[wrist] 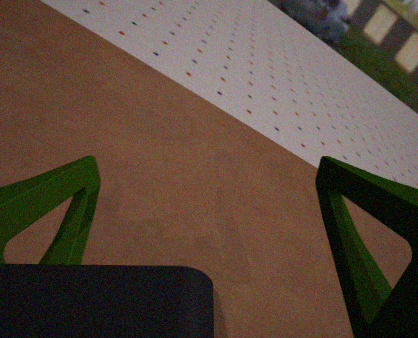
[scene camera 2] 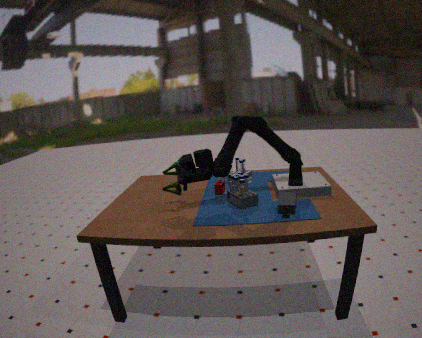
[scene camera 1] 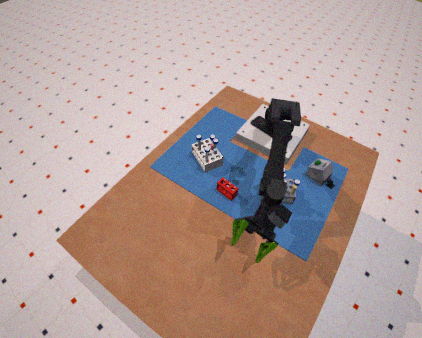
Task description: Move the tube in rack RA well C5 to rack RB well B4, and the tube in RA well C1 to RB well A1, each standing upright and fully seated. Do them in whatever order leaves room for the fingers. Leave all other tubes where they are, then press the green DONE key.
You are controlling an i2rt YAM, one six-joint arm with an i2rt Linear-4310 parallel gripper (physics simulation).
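Places are measured from the arm's base along level axes (x ahead, y left, z up), in millimetres.
Where they show: gripper, between the fingertips: (wrist: 208,168) (scene camera 2: 162,181) (scene camera 1: 244,254); arm's base, origin of its link: (scene camera 2: 295,179) (scene camera 1: 271,130).
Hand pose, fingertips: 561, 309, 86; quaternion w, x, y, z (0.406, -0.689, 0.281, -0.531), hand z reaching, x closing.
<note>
Things, the pixels of their top centre, and the offset from my fingertips, as dx, dy, dz. "*": a spot on its surface instead. Level surfaces: height alone.
- white rack, a spot on its surface: (scene camera 1: 208,161) * -215, -370, -73
- green DONE key, a spot on its surface: (scene camera 1: 318,162) * -528, -42, -59
- grey box, centre of its top: (scene camera 2: 287,190) (scene camera 1: 323,163) -527, -20, -44
- small red block with holes, centre of its top: (scene camera 1: 227,185) (scene camera 2: 219,182) -187, -237, -78
- blue mat, height of its surface: dz -128
- wooden table, height of its surface: dz -131
My gripper (scene camera 1: 251,253) (scene camera 2: 172,180) (wrist: 208,168) is open and empty, its green fingers wide apart above the bare wood beyond the mat's edge, away from both racks. A white rack (scene camera 1: 210,162) with several blue-capped upright tubes stands on the left of the mat in scene camera 1. A grey rack (scene camera 1: 287,198) (scene camera 2: 243,201) with several capped tubes stands on the other side and is partly hidden by the arm in scene camera 1. Rack labels and well names are too small to read. The green DONE key (scene camera 1: 318,162) is on a grey box (scene camera 1: 320,172) (scene camera 2: 286,199).
A small red block with holes (scene camera 1: 227,188) (scene camera 2: 219,187) stands between the racks on the blue mat (scene camera 1: 182,157) (scene camera 2: 210,215). The arm's white base plate (scene camera 1: 250,137) (scene camera 2: 320,191) is at the back. The wooden table (scene camera 1: 150,235) (scene camera 2: 135,215) extends past the mat.
</note>
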